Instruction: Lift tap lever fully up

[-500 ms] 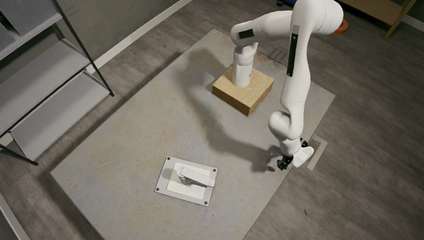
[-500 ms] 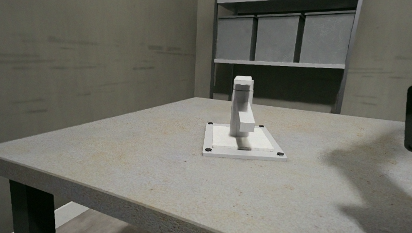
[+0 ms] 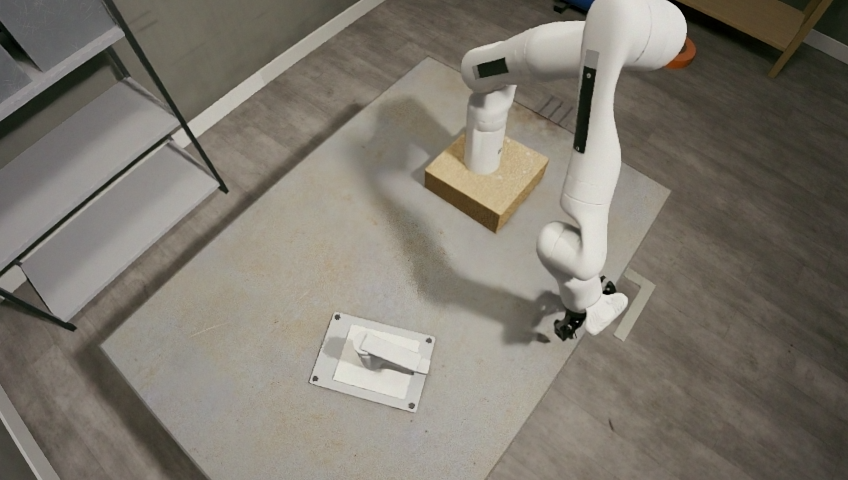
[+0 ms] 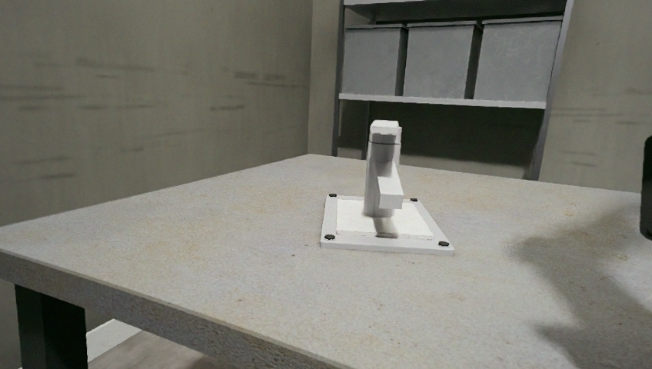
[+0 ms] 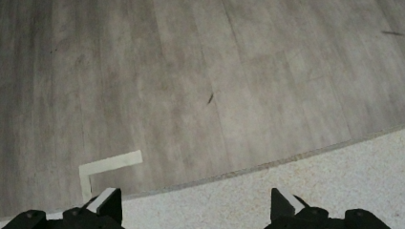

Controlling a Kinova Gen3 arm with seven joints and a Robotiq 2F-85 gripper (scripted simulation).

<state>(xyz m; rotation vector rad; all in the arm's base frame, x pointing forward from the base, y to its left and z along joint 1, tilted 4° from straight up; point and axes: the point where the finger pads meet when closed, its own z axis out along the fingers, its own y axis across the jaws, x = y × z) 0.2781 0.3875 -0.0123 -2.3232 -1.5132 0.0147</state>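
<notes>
Right now the lever is 310 mm to the right of my hand, 270 mm ahead of it and 50 mm above it. Also, from my hand: white tap 330 mm to the right, 270 mm ahead.
</notes>
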